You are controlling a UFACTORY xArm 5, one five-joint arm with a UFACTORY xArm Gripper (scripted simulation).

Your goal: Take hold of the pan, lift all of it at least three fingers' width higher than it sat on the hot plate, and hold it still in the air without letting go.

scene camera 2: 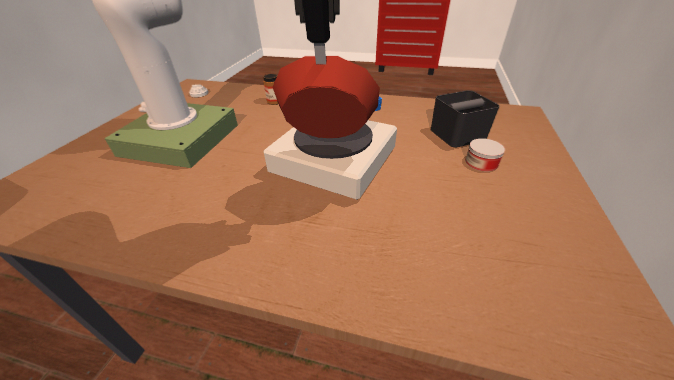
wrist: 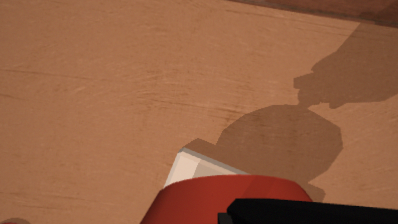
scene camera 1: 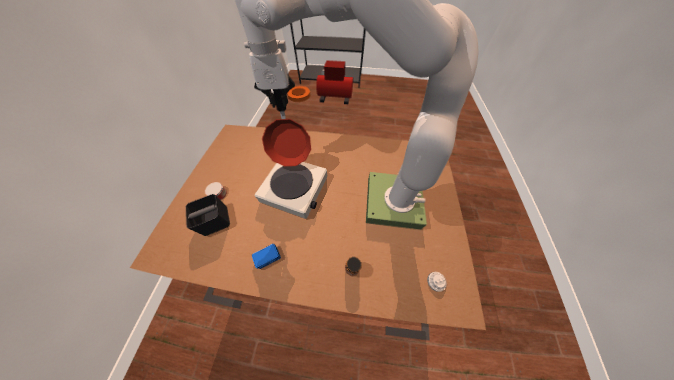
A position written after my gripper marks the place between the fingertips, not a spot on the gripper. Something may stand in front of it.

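There is a red pan (scene camera 1: 286, 142) that I can see, and a black box (scene camera 2: 456, 129), which scene camera 1 shows as well, with the box at (scene camera 1: 193, 208). In the wrist view the black box is out of frame. Then there is my own gripper (scene camera 1: 280, 105).
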